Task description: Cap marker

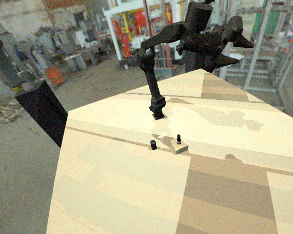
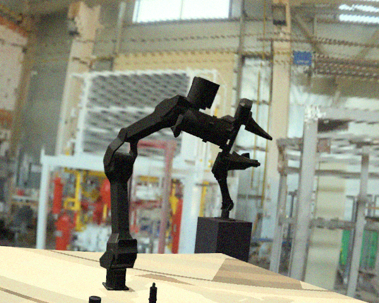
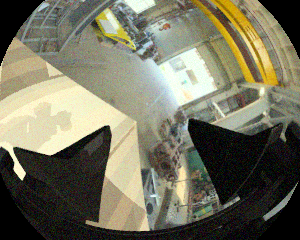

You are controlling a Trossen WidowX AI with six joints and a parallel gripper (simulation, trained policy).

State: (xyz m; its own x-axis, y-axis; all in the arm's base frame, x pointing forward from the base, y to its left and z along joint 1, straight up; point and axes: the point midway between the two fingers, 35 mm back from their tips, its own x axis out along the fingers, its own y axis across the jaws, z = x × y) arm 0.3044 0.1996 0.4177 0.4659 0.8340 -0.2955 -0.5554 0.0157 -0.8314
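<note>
The marker cap is 10 cm behind my gripper tip, 34 cm to the right of it and 38 cm below it. Also, from my gripper tip: marker: 4 cm behind, 23 cm to the right, 33 cm below; white holder block: 4 cm behind, 23 cm to the right, 39 cm below.
</note>
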